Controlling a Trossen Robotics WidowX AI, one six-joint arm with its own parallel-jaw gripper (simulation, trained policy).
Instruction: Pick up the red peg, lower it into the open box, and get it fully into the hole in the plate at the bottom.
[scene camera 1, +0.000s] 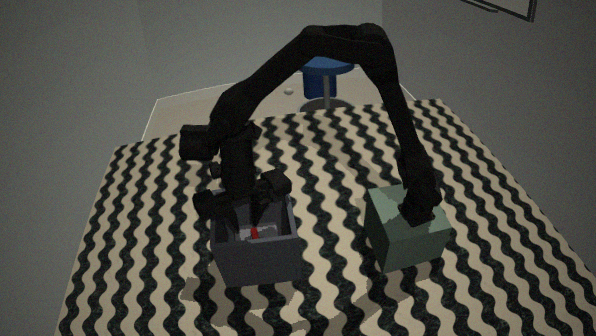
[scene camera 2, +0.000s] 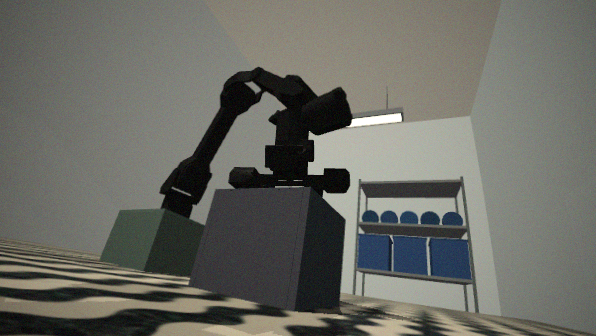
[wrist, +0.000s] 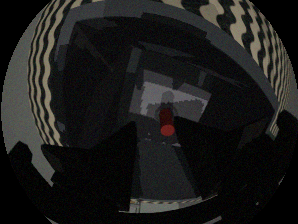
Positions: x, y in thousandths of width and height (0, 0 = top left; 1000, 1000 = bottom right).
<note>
I see my gripper (scene camera 1: 414, 680), a box (scene camera 2: 474, 737) and a plate (wrist: 518, 408).
The box shows as well in scene camera 1 (scene camera 1: 439, 778) and in the wrist view (wrist: 327, 266). My gripper also shows in the wrist view (wrist: 518, 551). Scene camera 2 does not show the plate, which is hidden by the box.
</note>
